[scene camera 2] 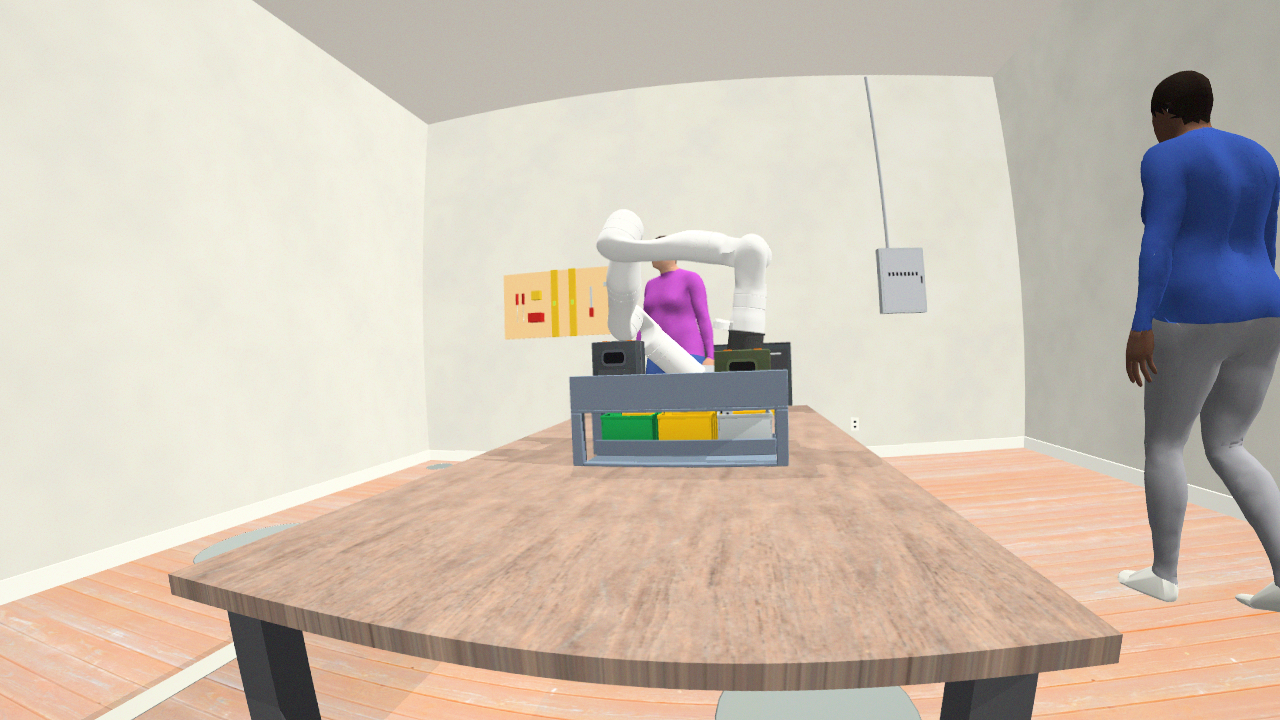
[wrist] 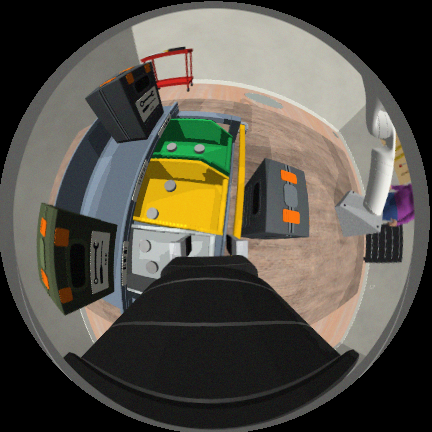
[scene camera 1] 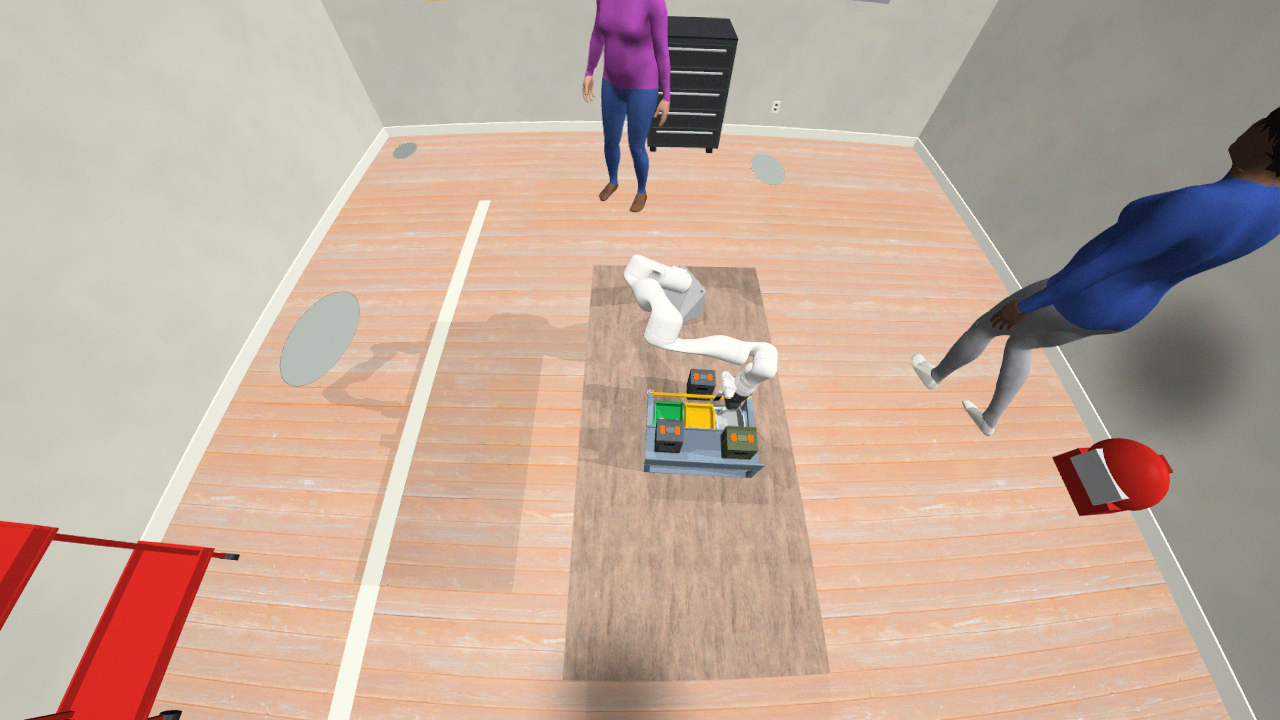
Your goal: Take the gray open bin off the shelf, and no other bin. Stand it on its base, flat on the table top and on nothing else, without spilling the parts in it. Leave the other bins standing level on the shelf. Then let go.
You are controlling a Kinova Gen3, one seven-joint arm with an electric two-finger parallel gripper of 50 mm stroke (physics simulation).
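Places are measured from the arm's base along level axes (x ahead, y left, z up), in metres.
Pixels of known places: gripper, fingertip midpoint: (wrist: pixel 208 242) (scene camera 1: pixel 717 407); arm's base, link origin: (wrist: pixel 371 207) (scene camera 1: pixel 682 282).
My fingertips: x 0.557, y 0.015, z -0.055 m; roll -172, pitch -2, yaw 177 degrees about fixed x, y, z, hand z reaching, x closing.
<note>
Ahead of a thing's pixels: the offset from my fingertips to its middle. "spot": to the spot under its first point.
The gray open bin {dz -0.018, dx +0.080, dy +0.025 m} (scene camera 1: pixel 730 420) (scene camera 2: pixel 744 427) (wrist: pixel 162 244) sits on the blue-gray shelf {spot: dz +0.041, dx +0.145, dy -0.099 m} (scene camera 1: pixel 702 445) (scene camera 2: pixel 678 391) (wrist: pixel 107 185), at the end of the row beside the yellow bin {dz -0.018, dx +0.049, dy -0.078 m} (scene camera 1: pixel 699 416) (scene camera 2: pixel 687 426) (wrist: pixel 195 200). Round gray parts lie in it. The green bin {dz -0.018, dx +0.024, dy -0.187 m} (scene camera 1: pixel 668 411) (scene camera 2: pixel 629 427) (wrist: pixel 195 131) is at the other end. All three look level. My gripper (wrist: pixel 208 242) is open and empty, with one finger over the gray bin's inside and the other beyond its front edge. The gripper body hides part of this bin. In scene camera 2 the fingertips are hidden.
A dark case {dz +0.102, dx +0.116, dy -0.214 m} (scene camera 1: pixel 668 436) (scene camera 2: pixel 617 358) (wrist: pixel 125 107) and an olive case {dz +0.089, dx +0.170, dy +0.010 m} (scene camera 1: pixel 739 443) (scene camera 2: pixel 742 360) (wrist: pixel 75 260) stand on the shelf's upper board. Another dark case {dz +0.005, dx -0.095, dy -0.042 m} (scene camera 1: pixel 701 380) (wrist: pixel 277 200) stands before the shelf. A yellow bar {dz -0.001, dx -0.052, dy -0.056 m} (scene camera 1: pixel 684 394) (wrist: pixel 240 190) runs along its front.
</note>
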